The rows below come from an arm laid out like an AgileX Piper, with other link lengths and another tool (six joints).
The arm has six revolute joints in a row. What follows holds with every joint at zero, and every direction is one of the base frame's. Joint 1 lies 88.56 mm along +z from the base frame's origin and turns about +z. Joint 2 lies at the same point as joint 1 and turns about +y. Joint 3 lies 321.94 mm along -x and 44.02 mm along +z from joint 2 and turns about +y. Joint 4 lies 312.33 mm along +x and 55.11 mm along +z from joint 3 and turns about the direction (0.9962, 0, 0.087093). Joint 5 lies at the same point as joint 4 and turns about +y. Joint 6 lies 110.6 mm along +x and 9.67 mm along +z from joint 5 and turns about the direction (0.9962, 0, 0.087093). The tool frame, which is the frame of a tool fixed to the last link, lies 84 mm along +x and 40 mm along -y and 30.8 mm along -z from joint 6; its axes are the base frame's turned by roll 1.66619, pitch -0.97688 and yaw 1.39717 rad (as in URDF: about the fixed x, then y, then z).
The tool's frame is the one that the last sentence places.
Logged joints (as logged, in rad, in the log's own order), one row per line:
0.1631, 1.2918, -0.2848, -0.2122, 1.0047, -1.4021
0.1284, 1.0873, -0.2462, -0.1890, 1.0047, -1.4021
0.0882, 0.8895, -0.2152, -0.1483, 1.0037, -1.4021
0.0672, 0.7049, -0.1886, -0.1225, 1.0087, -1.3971
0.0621, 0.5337, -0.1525, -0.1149, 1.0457, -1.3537
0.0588, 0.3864, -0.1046, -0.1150, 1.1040, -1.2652
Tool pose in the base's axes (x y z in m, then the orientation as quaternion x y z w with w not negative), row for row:
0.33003, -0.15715, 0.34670, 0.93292, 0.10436, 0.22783, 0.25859
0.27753, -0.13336, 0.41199, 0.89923, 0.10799, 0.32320, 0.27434
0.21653, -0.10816, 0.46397, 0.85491, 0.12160, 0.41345, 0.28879
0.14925, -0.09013, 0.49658, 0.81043, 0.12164, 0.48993, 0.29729
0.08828, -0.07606, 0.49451, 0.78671, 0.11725, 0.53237, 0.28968
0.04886, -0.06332, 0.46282, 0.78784, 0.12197, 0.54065, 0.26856
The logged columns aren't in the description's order. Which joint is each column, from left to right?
Columns, left to right: joint 6, joint 2, joint 4, joint 1, joint 5, joint 3.
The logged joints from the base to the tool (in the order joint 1, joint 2, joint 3, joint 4, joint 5, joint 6), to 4 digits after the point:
-0.2122, 1.2918, -1.4021, -0.2848, 1.0047, 0.1631
-0.1890, 1.0873, -1.4021, -0.2462, 1.0047, 0.1284
-0.1483, 0.8895, -1.4021, -0.2152, 1.0037, 0.0882
-0.1225, 0.7049, -1.3971, -0.1886, 1.0087, 0.0672
-0.1149, 0.5337, -1.3537, -0.1525, 1.0457, 0.0621
-0.1150, 0.3864, -1.2652, -0.1046, 1.1040, 0.0588

